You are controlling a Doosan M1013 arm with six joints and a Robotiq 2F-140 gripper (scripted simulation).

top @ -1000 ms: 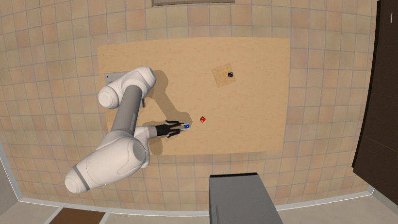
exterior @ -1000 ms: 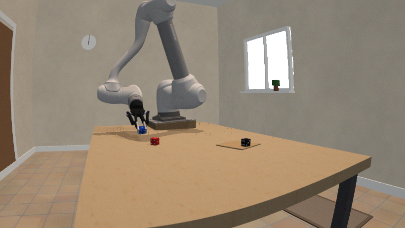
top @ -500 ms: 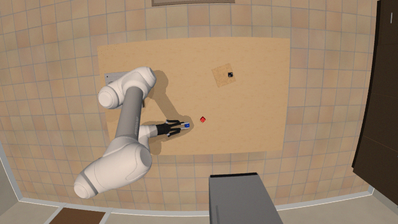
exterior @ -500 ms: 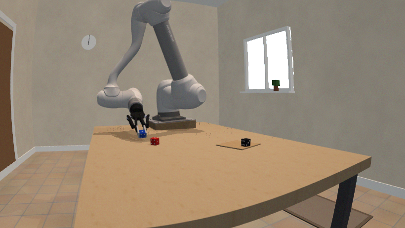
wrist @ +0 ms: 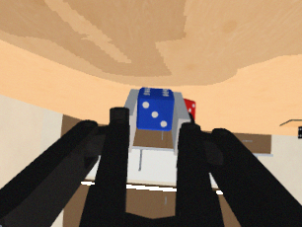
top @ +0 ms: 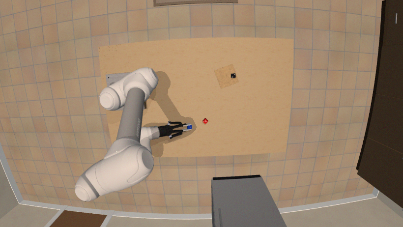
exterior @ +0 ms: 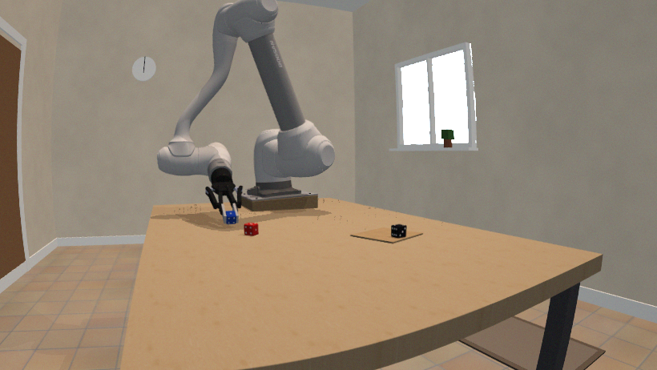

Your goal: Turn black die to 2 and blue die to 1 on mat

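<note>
My hand is 14 cm short of the red die, 1 cm to the right of it and 3 cm above it. From my hand the other things lie so: blue die (2 cm ahead, 1 cm below); then black die (40 cm ahead, 31 cm to the left, 2 cm below); then cork mat (35 cm ahead, 31 cm to the left, 4 cm below).
</note>
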